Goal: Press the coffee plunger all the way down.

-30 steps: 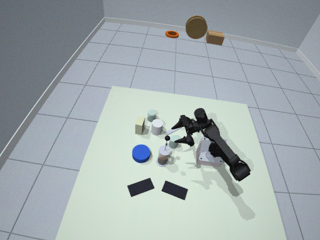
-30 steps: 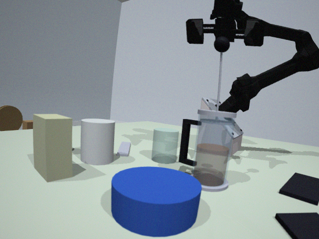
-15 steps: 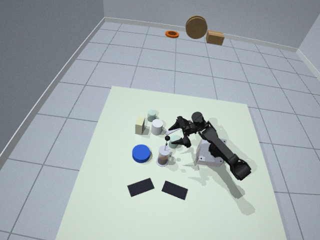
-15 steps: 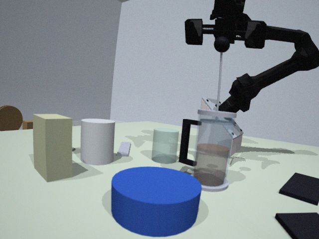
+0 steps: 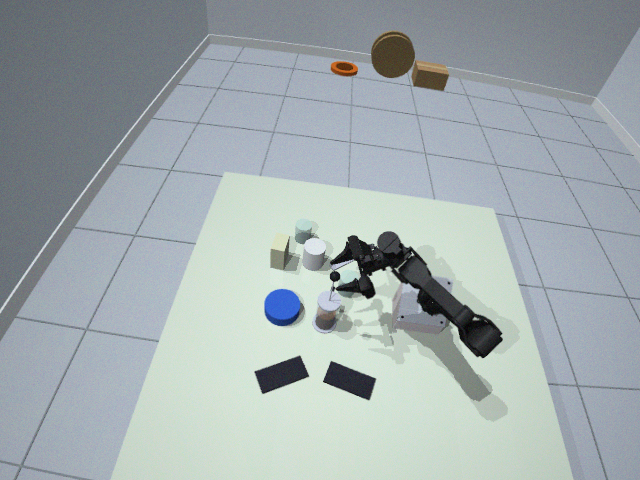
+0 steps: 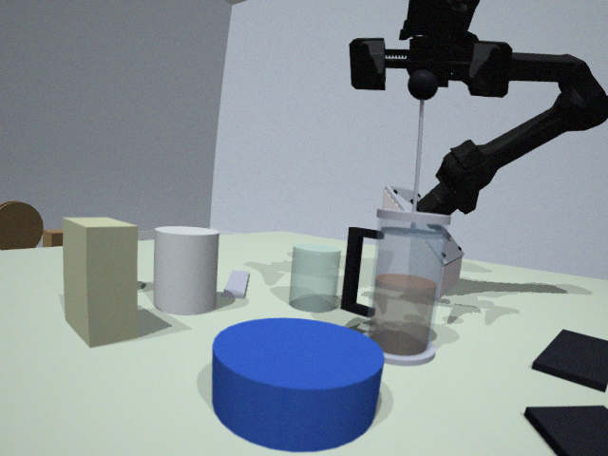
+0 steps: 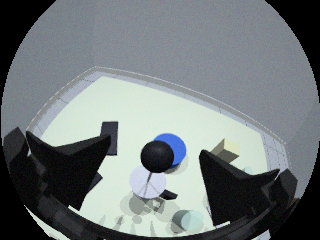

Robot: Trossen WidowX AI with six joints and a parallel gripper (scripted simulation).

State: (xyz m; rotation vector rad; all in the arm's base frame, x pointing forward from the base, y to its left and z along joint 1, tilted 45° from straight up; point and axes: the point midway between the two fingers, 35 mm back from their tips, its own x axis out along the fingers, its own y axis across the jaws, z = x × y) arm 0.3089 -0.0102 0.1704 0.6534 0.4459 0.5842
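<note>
My gripper tip is now 140 mm above the glass coffee press, 20 mm to the left of it and 10 mm past it. From my gripper tip the other things lie so: cream block (220 mm to the right, 220 mm below, 220 mm ahead); white cylinder (250 mm to the right, 230 mm below, 90 mm ahead).
</note>
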